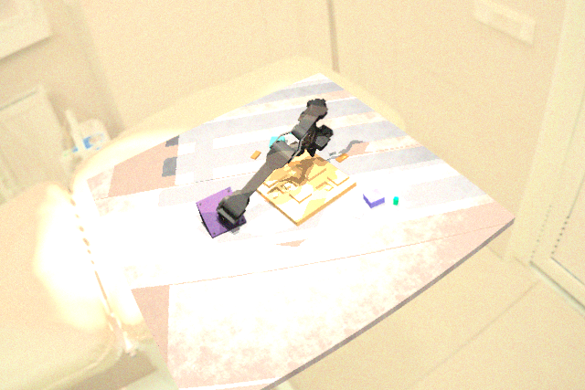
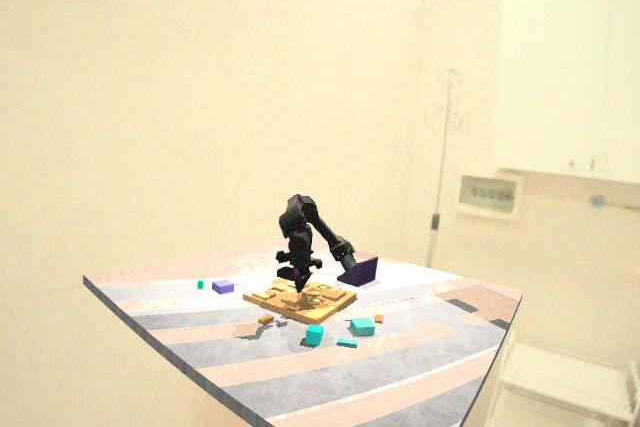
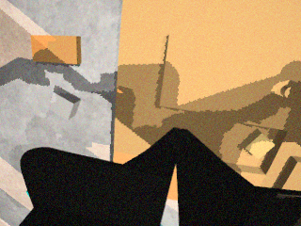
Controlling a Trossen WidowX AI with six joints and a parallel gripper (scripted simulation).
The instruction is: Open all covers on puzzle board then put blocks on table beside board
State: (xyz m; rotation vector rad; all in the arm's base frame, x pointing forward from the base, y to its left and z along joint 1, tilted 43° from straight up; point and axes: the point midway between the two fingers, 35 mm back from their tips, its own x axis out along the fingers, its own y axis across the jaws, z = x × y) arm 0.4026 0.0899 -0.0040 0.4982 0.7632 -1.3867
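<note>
The small grey piece lies 11 cm ahead of my gripper tip, 4 cm to the left of it and 6 cm below it. Also, from my gripper tip: cyan cube: 11 cm ahead, 17 cm to the left, 5 cm below; teal block: 5 cm behind, 22 cm to the left, 5 cm below; flat teal piece: 5 cm ahead, 24 cm to the left, 6 cm below.
</note>
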